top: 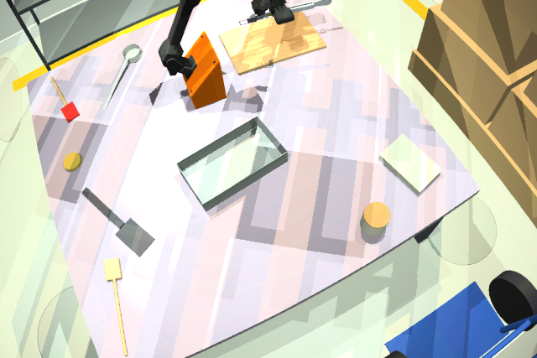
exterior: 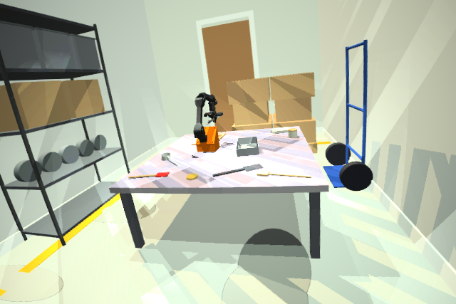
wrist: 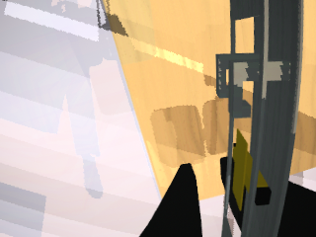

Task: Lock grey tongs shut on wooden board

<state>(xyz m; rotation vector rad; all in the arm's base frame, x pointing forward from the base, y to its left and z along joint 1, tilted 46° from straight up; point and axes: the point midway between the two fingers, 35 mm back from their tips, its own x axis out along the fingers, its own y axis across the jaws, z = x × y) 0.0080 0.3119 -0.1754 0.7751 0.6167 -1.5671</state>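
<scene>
Right now the wooden board is 160 mm below my gripper tip and 80 mm behind it. Round my gripper tip: yellow mark: 40 mm above, 30 mm to the right, 10 mm behind; then white block: 630 mm ahead, 160 mm to the left, 160 mm below; then grey roasting tin: 370 mm ahead, 350 mm to the right, 140 mm below.
</scene>
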